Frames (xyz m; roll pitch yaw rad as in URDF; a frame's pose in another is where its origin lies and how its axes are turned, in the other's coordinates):
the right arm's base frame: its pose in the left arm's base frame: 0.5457 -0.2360 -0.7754 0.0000 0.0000 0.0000
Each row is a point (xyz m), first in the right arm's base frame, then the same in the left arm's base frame.
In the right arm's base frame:
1: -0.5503 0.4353 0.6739
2: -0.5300 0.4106 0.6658
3: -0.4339 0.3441 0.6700
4: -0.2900 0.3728 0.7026
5: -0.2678 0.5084 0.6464
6: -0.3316 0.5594 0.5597
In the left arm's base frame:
1: -0.0046 0.1993 -0.1015
2: 0.0157 0.1746 -0.1096
3: 0.1118 0.1081 -0.1054
4: 0.2557 0.1368 -0.0728
5: 0.2779 0.2724 -0.1290
6: 0.2141 0.3234 -0.2157

